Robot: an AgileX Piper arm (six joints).
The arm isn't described. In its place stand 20 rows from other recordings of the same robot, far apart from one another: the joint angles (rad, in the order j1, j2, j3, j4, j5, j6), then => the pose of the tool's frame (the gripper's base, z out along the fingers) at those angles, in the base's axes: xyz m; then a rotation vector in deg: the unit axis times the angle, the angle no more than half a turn.
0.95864, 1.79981, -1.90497, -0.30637, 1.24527, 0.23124 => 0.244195 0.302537 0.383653 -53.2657 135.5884 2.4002
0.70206, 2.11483, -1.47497, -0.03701, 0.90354, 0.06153 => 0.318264 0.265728 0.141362 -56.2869 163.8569 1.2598
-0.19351, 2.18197, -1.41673, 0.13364, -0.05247, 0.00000 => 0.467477 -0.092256 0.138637 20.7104 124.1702 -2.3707
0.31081, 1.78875, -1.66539, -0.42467, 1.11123, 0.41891 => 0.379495 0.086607 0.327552 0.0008 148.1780 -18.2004
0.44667, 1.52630, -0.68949, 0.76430, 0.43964, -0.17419 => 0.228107 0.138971 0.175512 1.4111 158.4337 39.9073
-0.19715, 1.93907, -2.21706, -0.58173, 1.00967, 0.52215 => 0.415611 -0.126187 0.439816 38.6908 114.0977 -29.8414
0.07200, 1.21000, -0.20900, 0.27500, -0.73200, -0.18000 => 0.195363 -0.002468 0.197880 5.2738 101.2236 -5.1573
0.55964, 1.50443, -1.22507, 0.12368, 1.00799, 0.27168 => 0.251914 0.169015 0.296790 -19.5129 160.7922 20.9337
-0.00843, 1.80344, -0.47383, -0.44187, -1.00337, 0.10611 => 0.286068 0.030406 0.134708 -21.6008 103.3811 13.5436
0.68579, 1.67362, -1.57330, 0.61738, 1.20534, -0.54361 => 0.239733 0.259743 0.348918 -81.5692 131.9059 51.0774
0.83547, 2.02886, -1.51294, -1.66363, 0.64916, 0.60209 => 0.352397 0.307929 0.249473 -74.0024 82.3100 -45.1068
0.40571, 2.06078, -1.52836, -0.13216, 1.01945, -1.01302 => 0.383210 0.153487 0.175978 -118.6406 129.6658 -12.5477
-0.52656, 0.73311, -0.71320, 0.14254, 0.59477, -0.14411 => 0.127521 -0.065750 0.334181 27.1400 117.3120 -14.3532
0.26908, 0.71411, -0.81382, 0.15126, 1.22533, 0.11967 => 0.093158 0.039074 0.327891 -10.3083 150.2836 19.5048
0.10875, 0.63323, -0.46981, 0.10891, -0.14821, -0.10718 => 0.137001 0.013489 0.330535 -3.9081 85.8630 4.3521
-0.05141, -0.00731, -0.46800, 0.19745, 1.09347, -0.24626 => -0.003833 0.016074 0.267126 -12.2003 118.8617 3.3308
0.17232, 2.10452, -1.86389, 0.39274, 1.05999, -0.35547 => 0.448802 0.108951 0.250607 -30.6430 152.6717 27.0031
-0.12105, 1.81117, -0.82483, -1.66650, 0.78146, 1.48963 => 0.312910 -0.102334 0.158729 15.4781 132.6051 -62.0415
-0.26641, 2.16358, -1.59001, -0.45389, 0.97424, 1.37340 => 0.411269 -0.146450 0.154167 104.2292 123.4272 -22.3952
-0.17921, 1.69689, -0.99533, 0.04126, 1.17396, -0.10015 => 0.268063 -0.045042 0.182930 -8.3194 -167.6524 -5.5700
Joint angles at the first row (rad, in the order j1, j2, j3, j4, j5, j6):
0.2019 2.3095 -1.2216 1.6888 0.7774 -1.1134
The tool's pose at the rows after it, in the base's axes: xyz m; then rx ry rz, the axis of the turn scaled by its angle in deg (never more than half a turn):
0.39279 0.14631 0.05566 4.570 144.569 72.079
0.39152 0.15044 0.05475 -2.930 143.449 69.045
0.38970 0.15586 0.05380 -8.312 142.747 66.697
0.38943 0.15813 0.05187 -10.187 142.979 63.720
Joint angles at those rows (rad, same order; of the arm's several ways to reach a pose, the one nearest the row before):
0.2063 2.3095 -1.2227 1.6887 0.7675 -1.1816
0.2192 2.3095 -1.2227 1.6887 0.7516 -1.2782
0.2356 2.3095 -1.2227 1.6888 0.7346 -1.3430
0.2470 2.3095 -1.2227 1.6897 0.6988 -1.3706

